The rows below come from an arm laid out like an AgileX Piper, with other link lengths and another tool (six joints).
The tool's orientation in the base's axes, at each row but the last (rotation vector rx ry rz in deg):
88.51 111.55 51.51
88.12 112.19 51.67
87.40 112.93 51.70
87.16 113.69 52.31
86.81 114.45 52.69
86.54 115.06 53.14
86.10 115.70 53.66
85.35 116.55 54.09
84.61 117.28 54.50
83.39 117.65 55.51
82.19 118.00 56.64
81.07 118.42 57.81
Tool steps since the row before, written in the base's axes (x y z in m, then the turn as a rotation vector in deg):
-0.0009 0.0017 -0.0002 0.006 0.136 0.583
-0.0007 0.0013 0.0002 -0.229 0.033 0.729
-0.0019 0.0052 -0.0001 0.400 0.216 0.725
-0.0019 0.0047 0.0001 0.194 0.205 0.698
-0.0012 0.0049 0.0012 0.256 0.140 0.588
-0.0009 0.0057 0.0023 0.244 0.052 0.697
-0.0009 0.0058 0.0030 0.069 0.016 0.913
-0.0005 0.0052 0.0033 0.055 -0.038 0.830
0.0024 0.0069 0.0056 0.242 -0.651 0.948
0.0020 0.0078 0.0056 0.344 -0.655 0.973
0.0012 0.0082 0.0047 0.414 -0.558 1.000
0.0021 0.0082 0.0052 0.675 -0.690 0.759
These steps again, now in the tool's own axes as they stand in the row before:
0.0019 -0.0005 -0.0002 0.143 0.460 -0.355
0.0014 -0.0001 -0.0004 0.104 0.403 -0.642
0.0055 -0.0005 -0.0002 0.118 0.834 -0.149
0.0050 -0.0004 -0.0004 0.163 0.679 -0.281
0.0051 0.0009 -0.0005 0.080 0.627 -0.178
0.0058 0.0021 -0.0008 0.003 0.685 -0.281
0.0059 0.0027 -0.0012 0.030 0.727 -0.557
0.0052 0.0031 -0.0012 -0.020 0.646 -0.525
0.0059 0.0070 -0.0002 -0.655 0.735 -0.642
0.0068 0.0070 0.0000 -0.693 0.817 -0.589
0.0074 0.0060 0.0003 -0.627 0.901 -0.528
0.0070 0.0070 0.0008 -0.860 0.845 -0.234

